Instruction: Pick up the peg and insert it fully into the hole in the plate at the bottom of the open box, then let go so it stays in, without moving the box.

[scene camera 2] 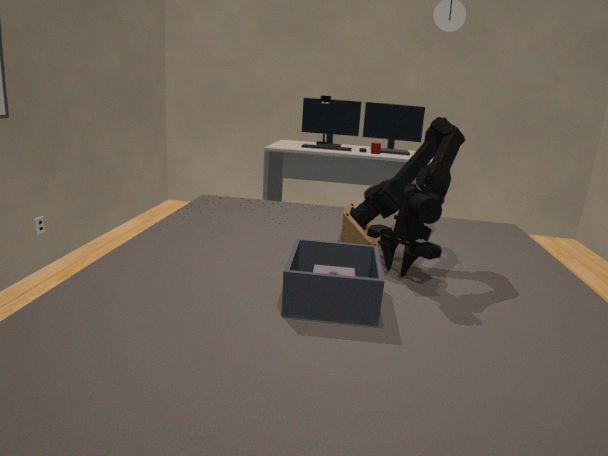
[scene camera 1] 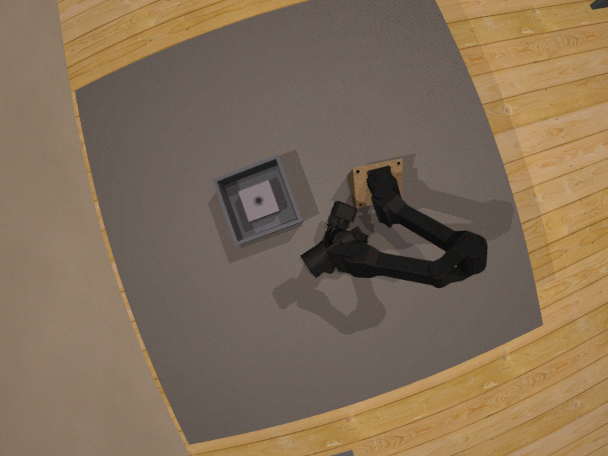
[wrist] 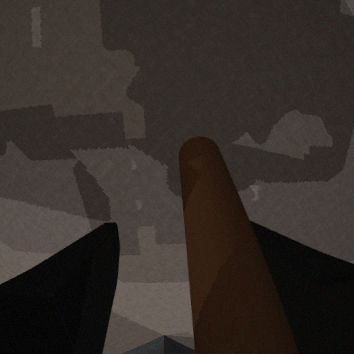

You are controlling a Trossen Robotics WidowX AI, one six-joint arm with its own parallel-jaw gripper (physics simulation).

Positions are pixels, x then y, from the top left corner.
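You'd see my gripper in scene camera 2 and in scene camera 1, and it shows in the wrist view (173, 231) as well. On my gripper, (scene camera 2: 388, 246) and (scene camera 1: 330, 225) are the same spot.
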